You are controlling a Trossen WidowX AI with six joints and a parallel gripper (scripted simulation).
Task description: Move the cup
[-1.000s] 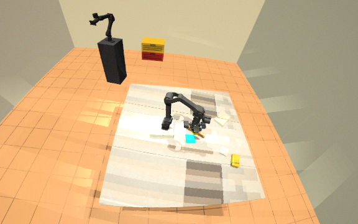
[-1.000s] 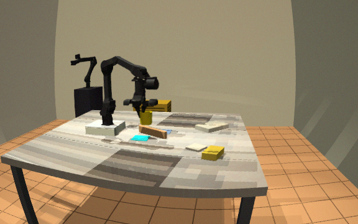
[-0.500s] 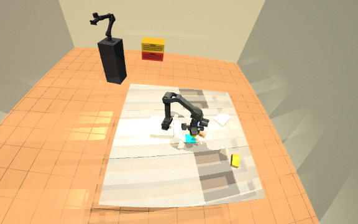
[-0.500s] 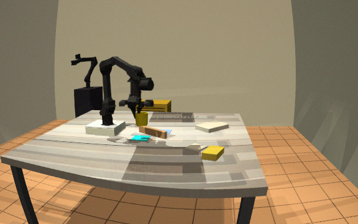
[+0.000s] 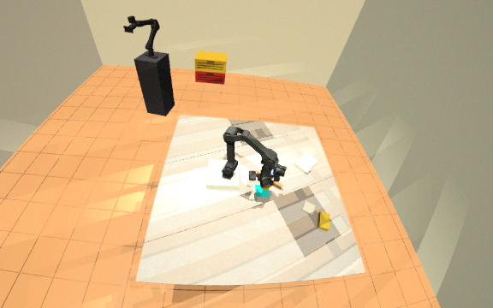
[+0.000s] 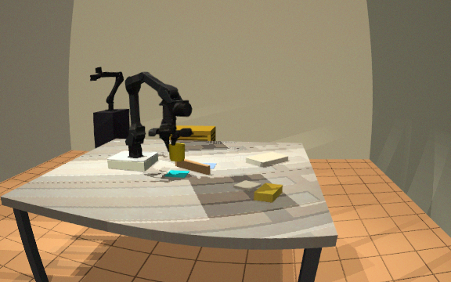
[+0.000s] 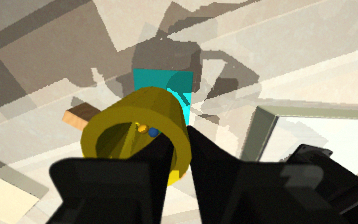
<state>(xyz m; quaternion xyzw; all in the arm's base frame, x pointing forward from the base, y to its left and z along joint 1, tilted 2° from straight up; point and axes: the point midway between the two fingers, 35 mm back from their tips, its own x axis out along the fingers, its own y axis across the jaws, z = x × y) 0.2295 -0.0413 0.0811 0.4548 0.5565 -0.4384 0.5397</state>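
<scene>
The cyan pad lies 30 mm ahead of my gripper tip, 10 mm to the left of it and 110 mm below it. The rest, counted from my gripper tip: brown wooden block 60 mm ahead, 90 mm to the left, 90 mm below; yellow cup 20 mm ahead, 10 mm to the left; light blue pad 90 mm ahead, 170 mm to the left, 110 mm below.
</scene>
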